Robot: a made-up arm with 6 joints.
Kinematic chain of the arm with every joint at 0, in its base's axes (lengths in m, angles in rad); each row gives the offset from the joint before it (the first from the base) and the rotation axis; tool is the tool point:
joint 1: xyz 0 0 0.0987 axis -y
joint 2: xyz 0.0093 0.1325 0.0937 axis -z
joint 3: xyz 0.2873 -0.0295 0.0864 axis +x
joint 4: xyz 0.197 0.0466 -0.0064 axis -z
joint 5: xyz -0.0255 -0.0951 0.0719 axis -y
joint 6: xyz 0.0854 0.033 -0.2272 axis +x
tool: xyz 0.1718 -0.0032 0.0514
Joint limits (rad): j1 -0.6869..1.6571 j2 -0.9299..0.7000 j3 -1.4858..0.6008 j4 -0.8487..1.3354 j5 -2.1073..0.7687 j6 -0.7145..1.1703
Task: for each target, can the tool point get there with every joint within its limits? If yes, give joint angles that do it. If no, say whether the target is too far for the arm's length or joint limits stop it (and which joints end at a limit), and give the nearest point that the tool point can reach.
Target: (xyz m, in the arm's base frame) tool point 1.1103 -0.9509 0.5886
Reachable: no: too far | nearest point 0.6204 -0.4088 0.3724 | short by 0.762 m
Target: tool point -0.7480 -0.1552 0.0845
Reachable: no: joint limits stop it (at a limit: joint 1, joint 2, joint 4, joint 5, joint 6) | nearest point -0.4686 -0.1723 0.2616 | short by 0.331 m
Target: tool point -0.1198 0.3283 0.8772
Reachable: yes | joints 1.4562 -0.2513 -0.6111 -0.1126 0.5235 0.0621
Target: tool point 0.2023 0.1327 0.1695
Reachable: yes | joints 0.2721 -0.0955 -0.4821 0.4840 -1.7984 0.6455
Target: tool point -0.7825 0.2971 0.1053
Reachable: no: joint limits stop it (at a limit: joint 1, joint 2, joint 3, joint 5, joint 6) | nearest point -0.4701 0.3347 0.3448 | short by 0.395 m
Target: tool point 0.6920 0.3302 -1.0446
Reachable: no: too far | nearest point 0.5856 0.2530 -0.4039 | short by 0.654 m
